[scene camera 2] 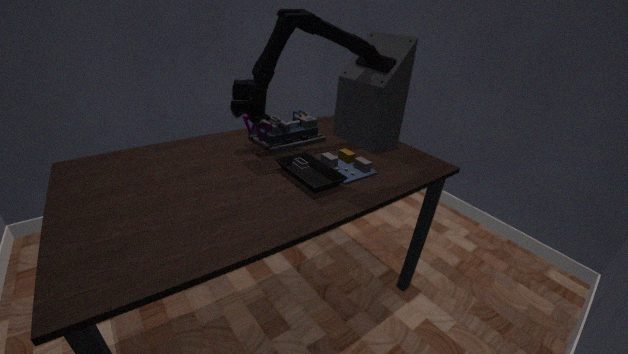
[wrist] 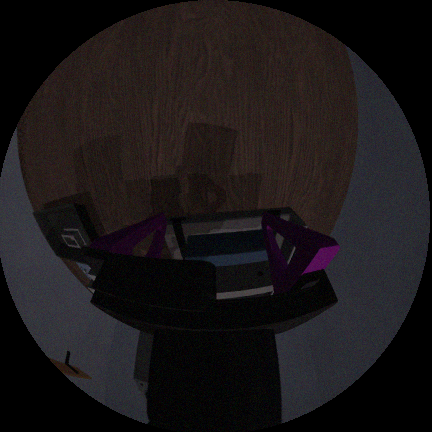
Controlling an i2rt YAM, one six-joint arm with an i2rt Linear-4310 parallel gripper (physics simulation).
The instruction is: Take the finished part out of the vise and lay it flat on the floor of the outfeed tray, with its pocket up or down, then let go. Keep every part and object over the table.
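Where they show: gripper, between the fingertips: point(scene camera 2: 255, 137) point(wrist: 213, 217); arm's base, origin of its link: point(scene camera 2: 375, 62).
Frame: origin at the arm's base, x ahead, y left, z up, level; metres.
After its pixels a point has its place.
The vise point(scene camera 2: 302, 132) @(y -0.088, x 0.289, z -0.322 m) point(wrist: 227, 259) @(y -0.114, x 0.453, z -0.311 m) has a blue body and stands on a grey-rimmed base near the table's back edge. In the scene view, the finished part point(scene camera 2: 276, 120) @(y -0.106, x 0.408, z -0.260 m) appears as a small pale block at the vise's left end, partly behind a purple finger; in the wrist view my gripper body hides that area. My gripper point(scene camera 2: 257, 131) @(y -0.094, x 0.505, z -0.317 m) point(wrist: 213, 217) @(y -0.094, x 0.505, z -0.317 m) is open with nothing between its fingers, low at the vise's left end, its fingers spread across the vise's width. The black outfeed tray point(scene camera 2: 315, 176) @(y 0.232, x 0.415, z -0.359 m) point(wrist: 56, 220) @(y 0.259, x 0.452, z -0.359 m) lies in front of the vise.
A pale hollow part point(scene camera 2: 300, 163) @(y 0.180, x 0.448, z -0.326 m) point(wrist: 72, 238) @(y 0.176, x 0.429, z -0.338 m) sits in the tray's far-left end. Beside the tray, a blue plate point(scene camera 2: 361, 173) @(y 0.272, x 0.240, z -0.363 m) bears two pale blocks point(scene camera 2: 329, 158) @(y 0.176, x 0.321, z -0.330 m) point(scene camera 2: 363, 163) @(y 0.263, x 0.229, z -0.328 m) and a yellow block point(scene camera 2: 346, 155) @(y 0.172, x 0.239, z -0.333 m). A tall grey pedestal point(scene camera 2: 367, 112) @(y 0.065, x 0.065, z -0.203 m) stands right of the vise.
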